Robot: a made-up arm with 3 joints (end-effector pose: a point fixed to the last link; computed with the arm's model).
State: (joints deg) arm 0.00 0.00 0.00
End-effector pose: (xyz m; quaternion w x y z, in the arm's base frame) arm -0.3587 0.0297 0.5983 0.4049 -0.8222 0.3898 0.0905
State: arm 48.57 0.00 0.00
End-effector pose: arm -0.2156 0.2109 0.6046 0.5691 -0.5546 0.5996 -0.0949
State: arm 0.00 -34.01 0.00
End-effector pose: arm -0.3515 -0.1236 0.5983 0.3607 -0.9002 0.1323 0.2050
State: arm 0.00 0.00 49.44
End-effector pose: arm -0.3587 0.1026 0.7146 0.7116 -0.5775 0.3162 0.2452
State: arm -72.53 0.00 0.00
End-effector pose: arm -0.2595 -0.2613 0.7245 0.0387 -0.9431 -0.0371 0.3281
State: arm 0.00 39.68 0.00
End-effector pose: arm -0.2587 0.1769 0.5983 0.4116 -0.6411 0.6457 -0.0522
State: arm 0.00 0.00 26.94
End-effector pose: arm -0.3587 0.0822 0.6539 0.5852 -0.7052 0.3580 0.1788
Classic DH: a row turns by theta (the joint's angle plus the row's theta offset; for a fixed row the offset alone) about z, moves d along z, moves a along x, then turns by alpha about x. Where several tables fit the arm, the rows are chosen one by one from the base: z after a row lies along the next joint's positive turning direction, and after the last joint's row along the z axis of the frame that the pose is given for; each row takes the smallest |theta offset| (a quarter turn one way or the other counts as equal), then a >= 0, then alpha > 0; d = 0 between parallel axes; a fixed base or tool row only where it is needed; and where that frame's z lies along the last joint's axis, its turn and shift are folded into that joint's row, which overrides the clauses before.
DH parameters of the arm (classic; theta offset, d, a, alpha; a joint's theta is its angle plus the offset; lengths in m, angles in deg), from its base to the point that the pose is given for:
base (fixed): 54.8 0.5672 -0.0827 153.09
joint 1: 0 -0.144 -0.0064 26.91
joint 2: -35.2 -0.0401 -0.0249 -90
joint 3: 48.31 -0.2809 -0.0429 80.4
tool (fixed): 136.42 0.1607 0 0

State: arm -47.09 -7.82 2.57
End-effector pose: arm -0.3218 -0.2057 0.6811 0.1771 -0.9338 0.0676 0.3035
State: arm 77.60 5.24 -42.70
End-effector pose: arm -0.1496 0.2302 0.5761 0.3030 -0.4250 0.8423 -0.1343
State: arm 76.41 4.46 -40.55
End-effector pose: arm -0.1522 0.2284 0.5750 0.3178 -0.4353 0.8307 -0.1391
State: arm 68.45 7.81 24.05
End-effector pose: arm -0.0793 0.2514 0.7144 0.7476 -0.2665 0.5753 -0.1979
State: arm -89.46 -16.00 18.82
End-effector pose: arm -0.1618 -0.2850 0.8061 0.0349 0.8159 0.1568 -0.5554
